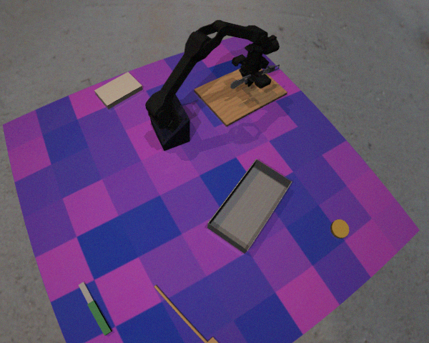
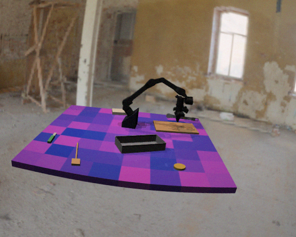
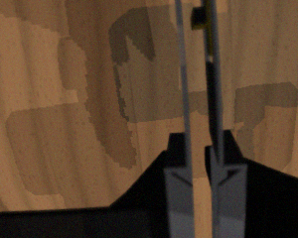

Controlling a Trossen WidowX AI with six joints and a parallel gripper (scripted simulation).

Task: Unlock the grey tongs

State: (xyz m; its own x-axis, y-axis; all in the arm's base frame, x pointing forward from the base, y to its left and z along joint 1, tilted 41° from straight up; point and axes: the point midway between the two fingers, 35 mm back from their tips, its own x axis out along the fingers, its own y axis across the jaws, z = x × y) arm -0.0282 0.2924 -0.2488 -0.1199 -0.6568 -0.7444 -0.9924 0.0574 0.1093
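My gripper tip is now 60 mm above the wooden board and 20 mm past it. From my gripper tip the other things lie so: roasting tin 430 mm ahead, 320 mm to the right, 40 mm below; cream block 470 mm to the right, 320 mm behind, 50 mm below.
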